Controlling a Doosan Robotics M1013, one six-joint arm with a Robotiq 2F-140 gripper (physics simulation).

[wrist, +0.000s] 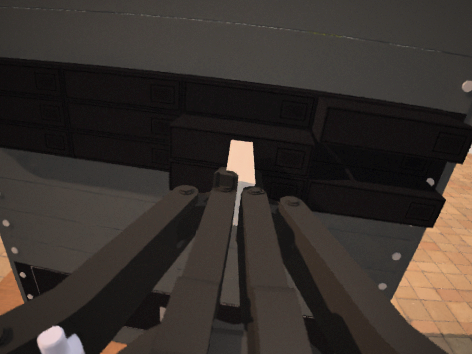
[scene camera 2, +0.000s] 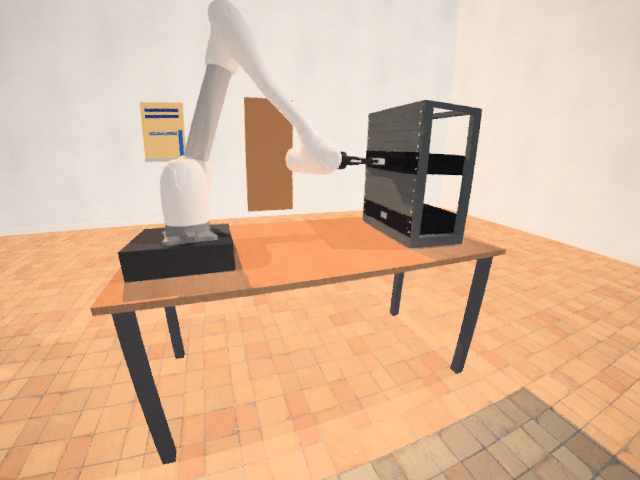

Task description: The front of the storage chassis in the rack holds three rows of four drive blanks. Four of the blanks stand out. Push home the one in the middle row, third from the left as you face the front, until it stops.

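Places are measured from the arm's base along level axes (x ahead, y left, z up), in millimetres.
Pixels of known places: gripper, fingertip midpoint: (wrist: 239,158) (scene camera 2: 383,161); arm's base at its link origin: (scene camera 2: 189,237).
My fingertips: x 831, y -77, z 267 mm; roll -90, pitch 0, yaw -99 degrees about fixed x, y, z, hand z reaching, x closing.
Note:
For each thing: its top centre in the pictures, then the offset to it from my fingertips. "*": a spot on its surface instead. Level surfaces: height alone.
- storage chassis at a spot on its surface: (scene camera 2: 400,162) * dx +20, dy -86, dz +1 mm
- middle-row third blank at its top centre: (wrist: 247,115) (scene camera 2: 396,158) dx +63, dy -15, dz +17 mm
- top-row fourth blank at its top centre: (wrist: 375,101) (scene camera 2: 410,152) dx +36, dy -121, dz +46 mm
- bottom-row fourth blank at its top centre: (wrist: 358,161) (scene camera 2: 409,166) dx +36, dy -121, dz -11 mm
- bottom-row third blank at a spot on its surface: (wrist: 187,176) * dx +15, dy +38, dz -23 mm
- wooden table at its surface level: dz -360 mm
The storage chassis (scene camera 2: 400,162) is a black band in the rack (scene camera 2: 419,206). In the wrist view the middle-row third blank (wrist: 200,144) stands out, its top side showing. The top-row fourth blank (wrist: 385,131) and the bottom-row fourth blank (wrist: 367,200) also stand out. The bottom-row third blank (wrist: 187,176) stands out too, partly hidden by the fingers. My gripper (scene camera 2: 380,161) (wrist: 239,158) is shut and empty. Its pale tips overlap the front face of the middle-row third blank, left of its square mark; whether they touch cannot be told.
Grey panels (wrist: 280,50) (scene camera 2: 395,129) lie above and below the chassis. A second black unit (scene camera 2: 398,219) with a pale label sits low in the rack. The rack stands at the far end of the wooden table (scene camera 2: 289,258), opposite the arm's black base block (scene camera 2: 178,262).

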